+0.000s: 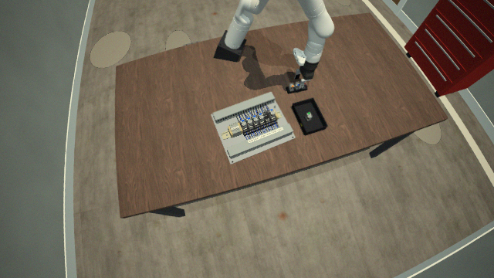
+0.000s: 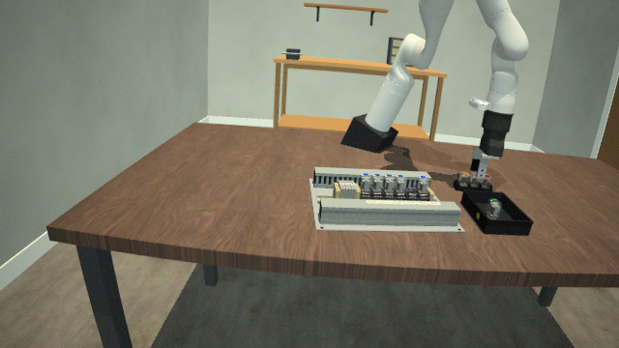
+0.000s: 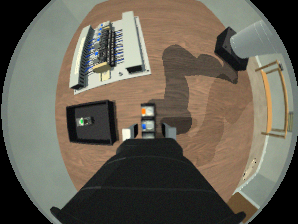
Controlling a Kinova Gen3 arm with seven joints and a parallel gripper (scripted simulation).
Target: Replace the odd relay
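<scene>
Now: the black stand 5 cm below my hand. From my hand the other things lie so: black tray: 18 cm ahead, 1 cm to the right, 5 cm below; grey relay: 18 cm ahead, 1 cm to the right, 4 cm below.
</scene>
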